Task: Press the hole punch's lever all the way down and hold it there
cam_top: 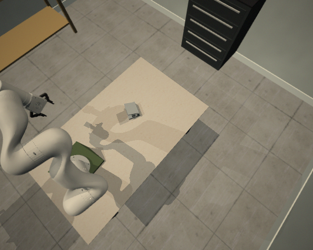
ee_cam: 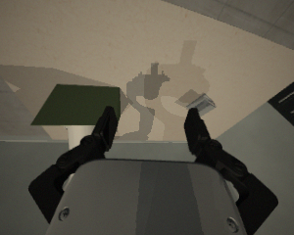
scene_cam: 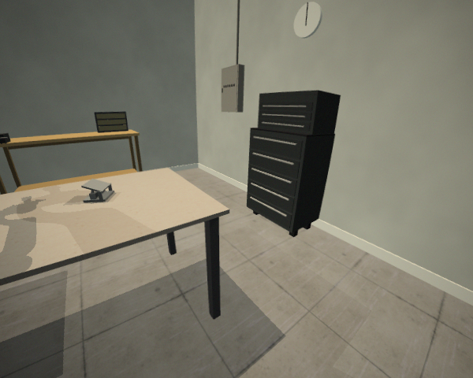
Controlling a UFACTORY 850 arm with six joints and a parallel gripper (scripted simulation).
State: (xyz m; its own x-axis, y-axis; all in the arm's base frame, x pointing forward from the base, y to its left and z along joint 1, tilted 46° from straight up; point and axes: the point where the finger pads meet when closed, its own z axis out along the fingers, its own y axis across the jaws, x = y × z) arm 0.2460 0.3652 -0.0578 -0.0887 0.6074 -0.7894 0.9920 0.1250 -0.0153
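Now: hand 390 mm short of the grey hole punch, 340 mm to the left of it and 330 mm above it.
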